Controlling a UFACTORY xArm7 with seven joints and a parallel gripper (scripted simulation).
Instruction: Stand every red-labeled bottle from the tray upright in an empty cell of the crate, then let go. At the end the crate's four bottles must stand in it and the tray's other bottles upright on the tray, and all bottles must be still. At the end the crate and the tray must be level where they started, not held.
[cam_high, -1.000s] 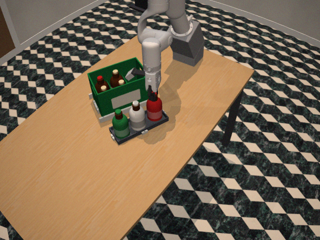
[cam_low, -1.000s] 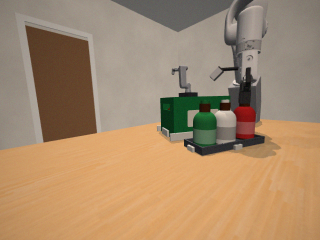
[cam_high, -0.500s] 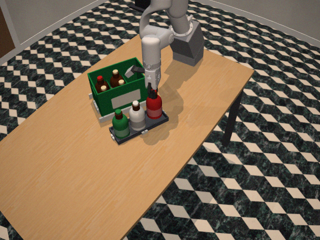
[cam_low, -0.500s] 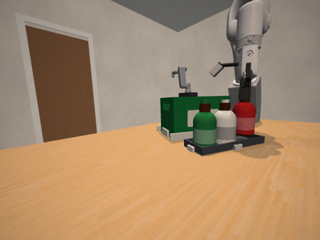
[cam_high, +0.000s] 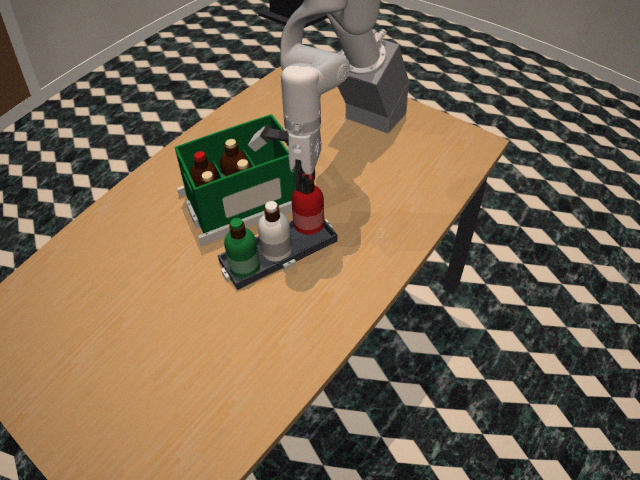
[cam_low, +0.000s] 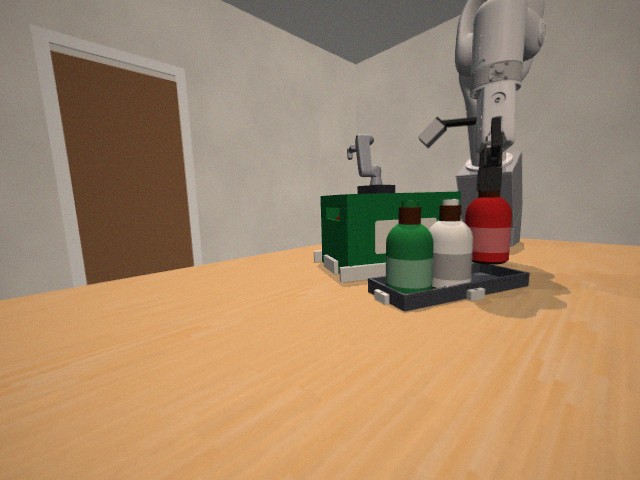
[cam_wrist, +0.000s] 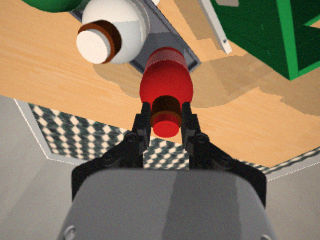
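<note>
Right now the red-labeled bottle is 70 mm below my hand. The rest, counted from my hand: tray (180 mm below, 80 mm ahead, 20 mm to the right); then green bottle (170 mm ahead, 110 mm below, 40 mm to the right); then white bottle (110 mm below, 90 mm ahead, 20 mm to the right).
</note>
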